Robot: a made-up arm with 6 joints.
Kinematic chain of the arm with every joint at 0, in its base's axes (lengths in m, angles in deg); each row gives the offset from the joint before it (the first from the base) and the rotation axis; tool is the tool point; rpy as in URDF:
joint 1: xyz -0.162 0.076 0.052 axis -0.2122 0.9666 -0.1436
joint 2: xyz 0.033 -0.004 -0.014 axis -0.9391 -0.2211 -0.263
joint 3: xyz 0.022 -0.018 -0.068 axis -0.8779 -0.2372 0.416
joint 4: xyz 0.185 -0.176 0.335 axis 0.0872 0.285 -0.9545
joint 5: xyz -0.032 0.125 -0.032 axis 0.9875 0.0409 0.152
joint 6: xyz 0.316 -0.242 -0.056 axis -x
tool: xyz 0.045 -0.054 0.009 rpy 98 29.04 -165.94
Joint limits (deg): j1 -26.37..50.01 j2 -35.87..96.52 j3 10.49..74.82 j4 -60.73..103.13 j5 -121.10..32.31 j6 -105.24..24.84
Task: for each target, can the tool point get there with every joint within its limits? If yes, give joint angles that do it. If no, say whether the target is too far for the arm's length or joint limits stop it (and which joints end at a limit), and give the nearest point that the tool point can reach.
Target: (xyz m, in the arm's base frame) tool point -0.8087 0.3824 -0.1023
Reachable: no: joint limits stop it (at a limit: joint 1, joint 3, joint 4, joint 5, joint 6) | nearest point -0.5698 0.4123 -0.2780 | short by 0.298 m
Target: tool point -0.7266 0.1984 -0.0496
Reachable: no: joint limits stop it (at a limit: joint 1, joint 3, joint 4, joint 5, joint 6) | nearest point -0.6018 0.2923 -0.3407 | short by 0.330 m
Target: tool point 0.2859 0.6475 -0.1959
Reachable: yes | joints 16.80 83.86 52.19 15.66 -70.90 -11.84
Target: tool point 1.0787 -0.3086 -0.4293
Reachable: no: too far | nearest point 0.5883 -0.2435 -0.1483 | short by 0.569 m
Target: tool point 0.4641 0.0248 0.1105
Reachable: yes | joints 32.63 46.75 22.89 1.63 8.90 -67.16
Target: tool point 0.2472 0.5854 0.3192
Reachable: yes | joints -17.75 76.81 29.67 -43.57 -47.00 -41.20
